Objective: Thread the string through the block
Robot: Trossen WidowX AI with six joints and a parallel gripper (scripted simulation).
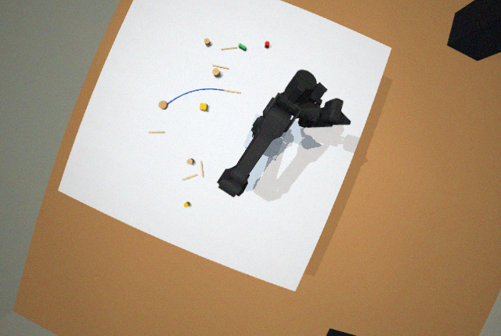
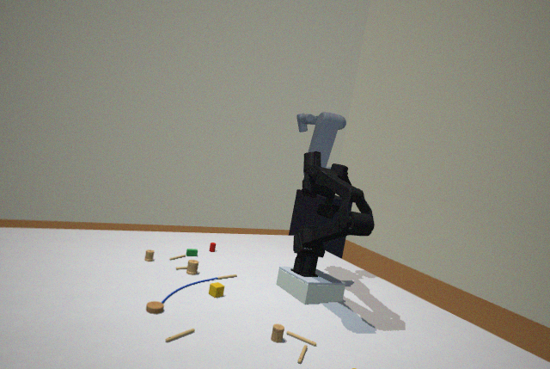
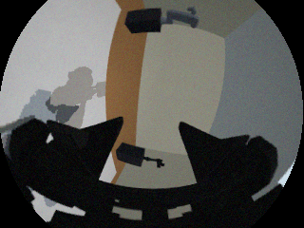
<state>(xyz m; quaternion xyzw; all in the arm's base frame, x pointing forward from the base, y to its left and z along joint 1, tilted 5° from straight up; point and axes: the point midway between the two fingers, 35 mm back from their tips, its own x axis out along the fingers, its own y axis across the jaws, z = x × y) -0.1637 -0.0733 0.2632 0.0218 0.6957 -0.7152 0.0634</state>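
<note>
The yellow cube is 500 mm ahead of my gripper tip, 70 mm to the left of it and 290 mm below it. Also, from my gripper tip: tan wooden block: 500 mm ahead, 100 mm to the right, 280 mm below; then red piece: 330 mm ahead, 310 mm to the right, 290 mm below; then thin wooden stick: 420 mm ahead, 50 mm to the right, 300 mm below.
</note>
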